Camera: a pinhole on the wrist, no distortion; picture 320 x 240 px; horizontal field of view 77.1 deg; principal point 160.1 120.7 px. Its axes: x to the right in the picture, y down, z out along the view. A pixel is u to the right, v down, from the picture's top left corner.
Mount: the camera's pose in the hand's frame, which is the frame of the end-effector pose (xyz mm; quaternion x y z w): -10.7 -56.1 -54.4 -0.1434 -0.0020 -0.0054 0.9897
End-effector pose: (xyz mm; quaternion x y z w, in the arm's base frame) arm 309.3 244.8 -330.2 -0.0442 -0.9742 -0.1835 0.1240
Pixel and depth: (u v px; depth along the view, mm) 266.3 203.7 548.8
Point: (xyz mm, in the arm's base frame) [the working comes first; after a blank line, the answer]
In the camera's frame: 290.3 226.9 548.8

-12.6 698.8 -517.8
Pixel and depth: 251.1 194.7 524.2
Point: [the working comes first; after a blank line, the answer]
In the camera's frame: 237.6 193.2 524.2

36.7 655.4 -532.0
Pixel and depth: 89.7 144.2 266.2
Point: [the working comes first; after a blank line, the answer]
In the camera's frame: -93.3 31.2 266.2

373.5 357.8 -512.4
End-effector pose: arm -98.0 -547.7 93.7 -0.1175 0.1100 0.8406 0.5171
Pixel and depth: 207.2 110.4 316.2
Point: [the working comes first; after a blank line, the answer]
In the camera's frame: 74.2 -16.2 316.2

-162.2 -424.8 316.0
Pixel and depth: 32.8 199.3 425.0
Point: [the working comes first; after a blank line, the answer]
In the camera's frame: -269.5 166.4 425.0

-204.3 -790.0 483.7
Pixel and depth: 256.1 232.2 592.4
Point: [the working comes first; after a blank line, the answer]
In the camera's frame: 283.2 329.0 592.4

-633.7 -373.8 435.1
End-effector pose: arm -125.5 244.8 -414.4 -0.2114 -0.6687 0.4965 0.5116
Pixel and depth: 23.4 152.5 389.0
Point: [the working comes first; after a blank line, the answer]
In the camera's frame: -264.8 61.6 389.0

-312.8 -58.9 -642.4
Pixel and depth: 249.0 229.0 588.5
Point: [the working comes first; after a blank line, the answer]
In the camera's frame: 260.6 317.4 588.5

-692.7 427.8 -651.2
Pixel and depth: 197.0 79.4 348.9
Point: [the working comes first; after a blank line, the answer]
In the camera's frame: 64.1 -71.8 348.9

-408.6 140.0 -361.6
